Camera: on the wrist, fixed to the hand. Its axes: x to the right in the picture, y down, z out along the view.
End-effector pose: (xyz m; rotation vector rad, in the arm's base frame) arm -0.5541 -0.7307 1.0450 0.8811 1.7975 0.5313
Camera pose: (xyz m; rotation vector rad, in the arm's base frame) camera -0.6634 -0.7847 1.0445 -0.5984 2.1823 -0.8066
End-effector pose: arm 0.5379 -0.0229 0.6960 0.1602 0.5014 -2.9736
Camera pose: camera 0.5545 0.0771 0.6282 -0.0512 0.0289 1.6024
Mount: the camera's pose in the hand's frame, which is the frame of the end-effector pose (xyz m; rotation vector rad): -0.0182 -0.0698 -0.0983 0.3842 0.2238 -1.6338
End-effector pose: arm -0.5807 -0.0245 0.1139 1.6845 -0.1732 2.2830
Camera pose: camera -0.6441 0.0652 0.0610 0.8850 1.2472 1.1382
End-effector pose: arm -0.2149 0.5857 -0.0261 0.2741 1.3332 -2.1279
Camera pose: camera -0.2553 0.6999 -0.0120 0.4062 -0.7466 2.0455
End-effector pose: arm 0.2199 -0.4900 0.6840 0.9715 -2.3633 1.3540
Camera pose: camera 0.2687 -0.4242 0.7743 1.9408 -0.5088 0.9643
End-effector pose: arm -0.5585 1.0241 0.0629 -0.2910 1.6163 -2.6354
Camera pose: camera -0.5535 1.1449 0.0789 0.8019 -0.3075 1.5371
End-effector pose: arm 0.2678 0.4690 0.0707 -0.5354 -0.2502 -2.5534
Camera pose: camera 0.2139 0.5095 -0.0309 -0.1787 0.8301 1.9963
